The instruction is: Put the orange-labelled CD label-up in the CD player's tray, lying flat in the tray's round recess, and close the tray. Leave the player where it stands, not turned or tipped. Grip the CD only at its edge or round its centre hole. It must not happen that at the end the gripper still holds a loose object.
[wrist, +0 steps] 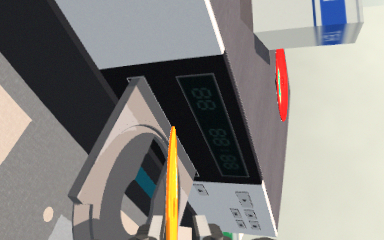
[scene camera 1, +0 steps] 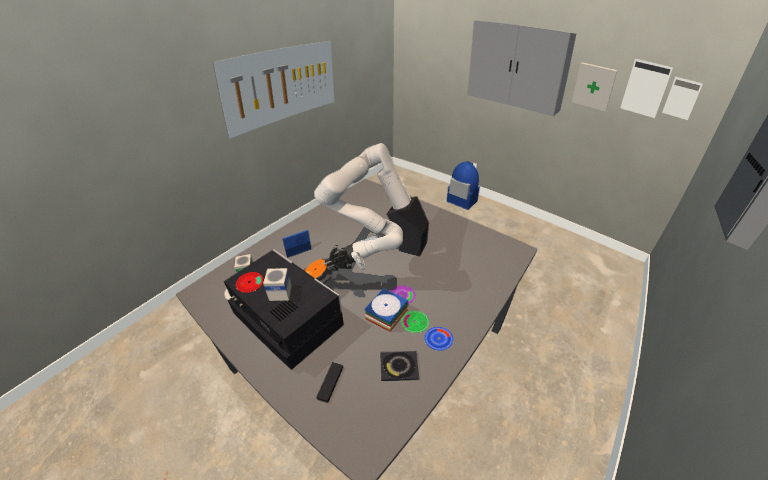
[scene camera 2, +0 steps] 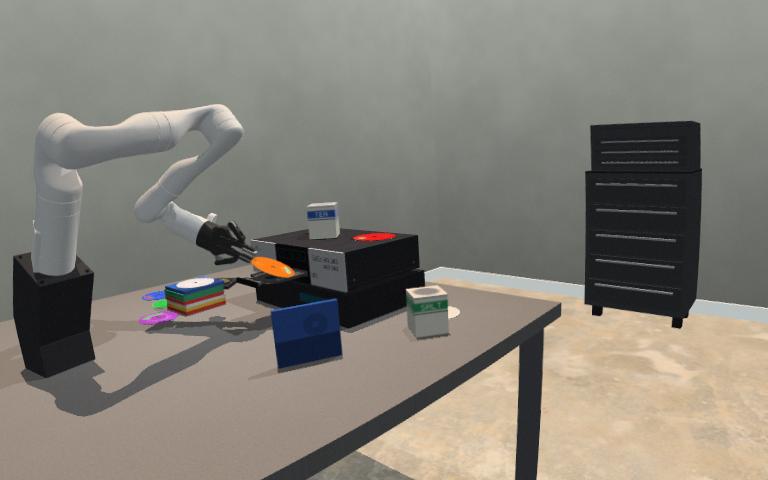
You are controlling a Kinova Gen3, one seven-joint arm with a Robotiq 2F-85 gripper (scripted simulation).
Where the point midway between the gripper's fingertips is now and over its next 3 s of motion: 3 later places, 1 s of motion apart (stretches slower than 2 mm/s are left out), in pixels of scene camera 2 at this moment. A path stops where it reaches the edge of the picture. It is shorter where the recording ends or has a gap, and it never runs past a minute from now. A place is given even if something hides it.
The gripper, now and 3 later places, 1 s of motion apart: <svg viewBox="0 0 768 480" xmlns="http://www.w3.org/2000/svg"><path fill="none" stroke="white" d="M254 257L252 272L248 275L253 273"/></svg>
